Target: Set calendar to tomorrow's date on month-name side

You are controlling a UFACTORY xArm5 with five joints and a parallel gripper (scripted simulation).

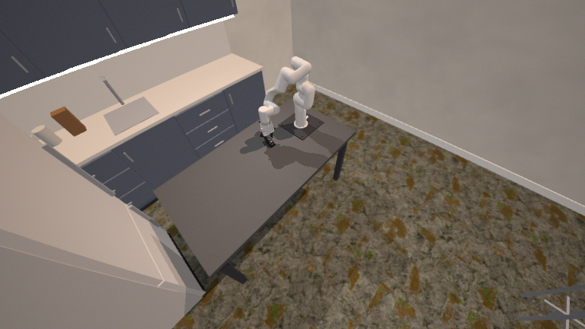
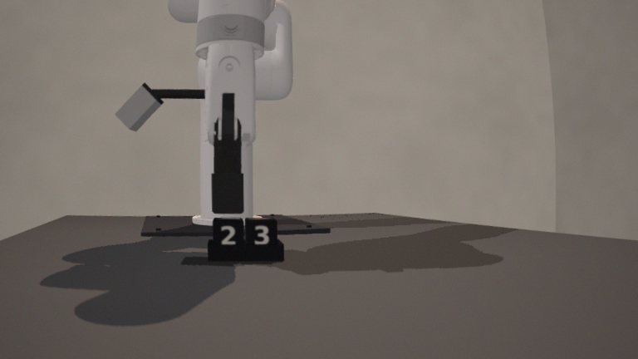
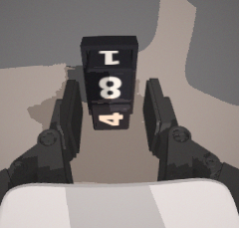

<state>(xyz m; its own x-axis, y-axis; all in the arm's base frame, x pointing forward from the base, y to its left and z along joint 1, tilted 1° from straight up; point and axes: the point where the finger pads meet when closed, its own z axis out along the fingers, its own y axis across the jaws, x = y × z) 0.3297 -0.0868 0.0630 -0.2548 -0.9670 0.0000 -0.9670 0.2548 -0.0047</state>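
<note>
Right now the black calendar tray is 2 cm to the left of my hand and 6 cm below it.
</note>
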